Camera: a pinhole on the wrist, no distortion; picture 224 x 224 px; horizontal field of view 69.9 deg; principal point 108.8 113.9 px. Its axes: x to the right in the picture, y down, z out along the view. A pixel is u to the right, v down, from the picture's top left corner.
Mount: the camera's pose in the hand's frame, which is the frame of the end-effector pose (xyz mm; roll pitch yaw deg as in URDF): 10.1 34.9 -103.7 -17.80 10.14 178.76
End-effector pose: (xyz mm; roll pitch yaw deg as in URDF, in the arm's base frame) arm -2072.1 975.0 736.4 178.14 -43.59 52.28
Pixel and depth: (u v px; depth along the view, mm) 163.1 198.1 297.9
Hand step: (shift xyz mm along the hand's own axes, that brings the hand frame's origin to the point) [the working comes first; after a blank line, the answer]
In the camera's frame: 100.9 156.5 297.9

-135.9 -202.1 110.6
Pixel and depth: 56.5 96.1 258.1
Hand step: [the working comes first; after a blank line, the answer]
In the camera's frame: -84.2 -28.7 258.1

47.1 -17.5 161.7
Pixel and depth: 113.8 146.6 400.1
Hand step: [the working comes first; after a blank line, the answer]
In the camera's frame: 12.5 81.6 400.1

-69.2 -163.5 244.5
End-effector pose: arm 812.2 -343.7 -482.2 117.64 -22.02 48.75
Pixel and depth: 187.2 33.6 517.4
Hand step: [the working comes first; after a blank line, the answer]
In the camera's frame: 253.1 -259.3 517.4

-337.8 131.1 414.7
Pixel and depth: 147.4 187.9 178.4
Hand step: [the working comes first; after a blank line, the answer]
In the camera's frame: 43.0 82.4 178.4

-60.5 -96.6 31.2
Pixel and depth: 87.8 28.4 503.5
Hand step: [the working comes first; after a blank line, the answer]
In the camera's frame: -66.0 -268.6 503.5

-21.6 137.5 460.7
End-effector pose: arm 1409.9 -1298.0 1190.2 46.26 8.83 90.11
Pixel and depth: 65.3 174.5 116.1
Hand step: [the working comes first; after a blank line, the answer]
In the camera's frame: -31.5 43.9 116.1

22.3 -42.7 -2.5
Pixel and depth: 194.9 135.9 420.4
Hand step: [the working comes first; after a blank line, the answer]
In the camera's frame: 225.9 57.7 420.4

-283.5 -142.3 233.2
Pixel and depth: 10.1 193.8 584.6
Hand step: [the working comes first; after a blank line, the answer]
In the camera's frame: -360.1 291.5 584.6

272.3 -427.1 419.9
